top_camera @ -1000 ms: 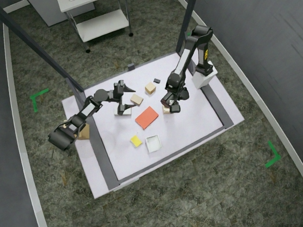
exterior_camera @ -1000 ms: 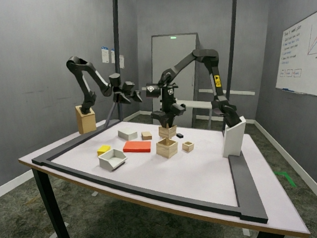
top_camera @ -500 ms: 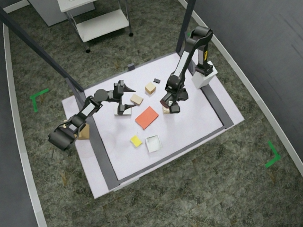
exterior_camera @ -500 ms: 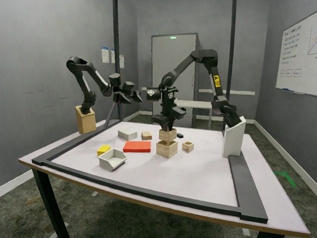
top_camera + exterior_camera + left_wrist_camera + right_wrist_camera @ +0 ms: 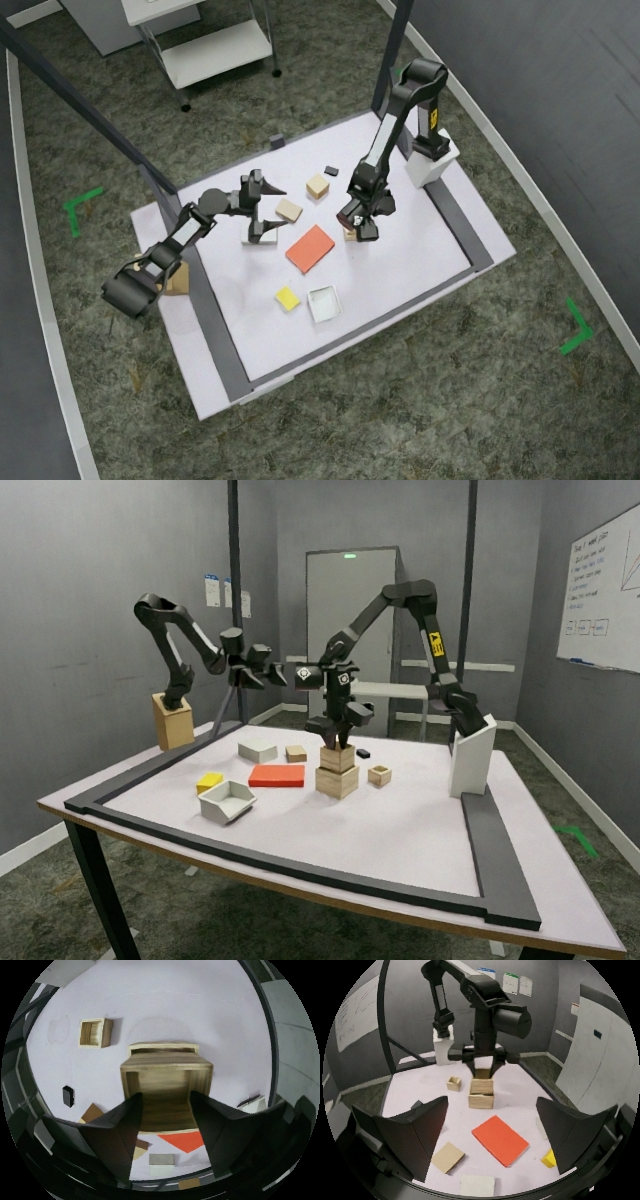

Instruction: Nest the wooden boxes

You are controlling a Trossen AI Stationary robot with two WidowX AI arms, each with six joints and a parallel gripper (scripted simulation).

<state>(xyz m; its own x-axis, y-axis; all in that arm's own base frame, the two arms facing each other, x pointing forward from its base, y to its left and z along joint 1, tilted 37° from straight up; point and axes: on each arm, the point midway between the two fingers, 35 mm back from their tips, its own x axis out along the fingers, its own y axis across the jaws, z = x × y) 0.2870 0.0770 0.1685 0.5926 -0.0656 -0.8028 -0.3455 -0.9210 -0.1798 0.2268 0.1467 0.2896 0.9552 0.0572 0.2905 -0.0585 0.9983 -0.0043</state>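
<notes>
The mid-sized wooden box is 6 cm below my left hand. From my left hand the other things lie so: biggest wooden box (12 cm below); then flat red block (17 cm to the right, 13 cm below); then small wooden box (13 cm below, 10 cm to the left, 8 cm behind).
</notes>
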